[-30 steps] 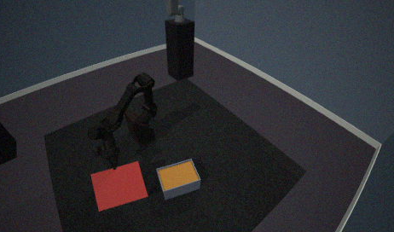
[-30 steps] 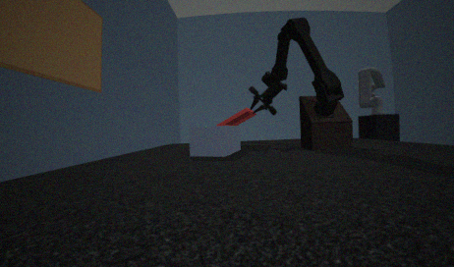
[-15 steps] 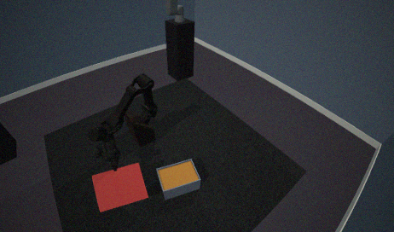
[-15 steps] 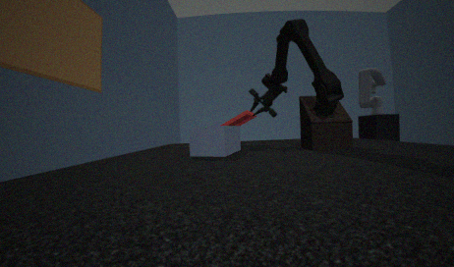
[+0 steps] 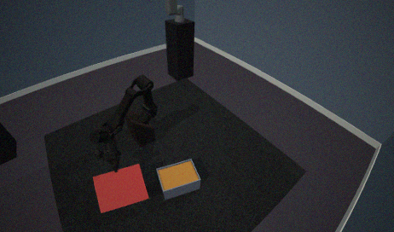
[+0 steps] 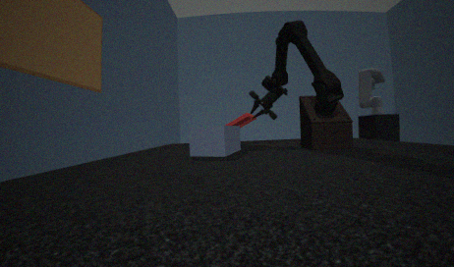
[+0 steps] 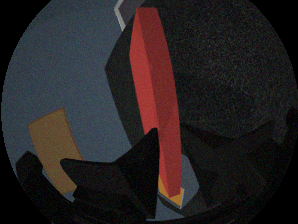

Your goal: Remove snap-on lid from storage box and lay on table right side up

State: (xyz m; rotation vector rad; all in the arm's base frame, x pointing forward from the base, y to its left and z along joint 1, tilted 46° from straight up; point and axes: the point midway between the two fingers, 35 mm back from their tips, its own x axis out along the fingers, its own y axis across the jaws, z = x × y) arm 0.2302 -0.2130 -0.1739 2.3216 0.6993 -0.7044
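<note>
The red lid lies 7 cm ahead of my gripper tip, 2 cm to the right of it and 3 cm below it. The rest, counted from my gripper tip: storage box: 16 cm ahead, 26 cm to the left, 10 cm below.
</note>
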